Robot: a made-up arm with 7 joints.
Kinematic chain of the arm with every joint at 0, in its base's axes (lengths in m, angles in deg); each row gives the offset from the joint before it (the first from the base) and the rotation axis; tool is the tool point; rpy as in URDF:
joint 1: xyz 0 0 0.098 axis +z
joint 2: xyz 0 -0.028 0.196 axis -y
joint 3: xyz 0 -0.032 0.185 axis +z
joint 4: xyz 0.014 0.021 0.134 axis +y
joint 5: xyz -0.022 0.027 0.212 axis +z
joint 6: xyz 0 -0.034 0.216 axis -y
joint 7: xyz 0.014 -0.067 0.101 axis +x
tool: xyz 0 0 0 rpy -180 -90 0
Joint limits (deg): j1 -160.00..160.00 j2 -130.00..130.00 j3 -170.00..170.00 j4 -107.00..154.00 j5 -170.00..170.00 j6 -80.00..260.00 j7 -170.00..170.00
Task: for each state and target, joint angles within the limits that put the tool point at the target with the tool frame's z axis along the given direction. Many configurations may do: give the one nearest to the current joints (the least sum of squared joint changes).
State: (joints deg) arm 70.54 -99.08 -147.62 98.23 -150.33 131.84 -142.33
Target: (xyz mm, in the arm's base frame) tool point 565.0 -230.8 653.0 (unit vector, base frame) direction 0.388 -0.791 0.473
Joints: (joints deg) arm 29.03 -55.49 -127.53 65.82 -130.78 105.85 -142.33
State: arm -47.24 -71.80 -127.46 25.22 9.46 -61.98 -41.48
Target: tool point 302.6 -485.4 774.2 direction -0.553 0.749 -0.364
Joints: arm -41.16 -76.01 -150.34 39.14 -13.58 -62.69 -41.48
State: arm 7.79 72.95 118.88 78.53 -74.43 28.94 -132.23
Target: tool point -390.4 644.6 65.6 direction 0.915 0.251 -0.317
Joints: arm -46.37 81.98 149.56 55.26 -37.72 14.28 -132.23
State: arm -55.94 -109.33 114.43 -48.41 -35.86 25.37 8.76
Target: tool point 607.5 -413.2 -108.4 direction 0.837 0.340 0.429
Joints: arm -23.10 -105.05 144.53 -20.17 -10.89 10.45 8.76
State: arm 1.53 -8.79 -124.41 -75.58 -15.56 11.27 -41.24
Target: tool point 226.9 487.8 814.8 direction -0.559 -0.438 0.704
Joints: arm 36.78 -23.22 -132.98 -41.74 -42.67 -8.98 -41.24
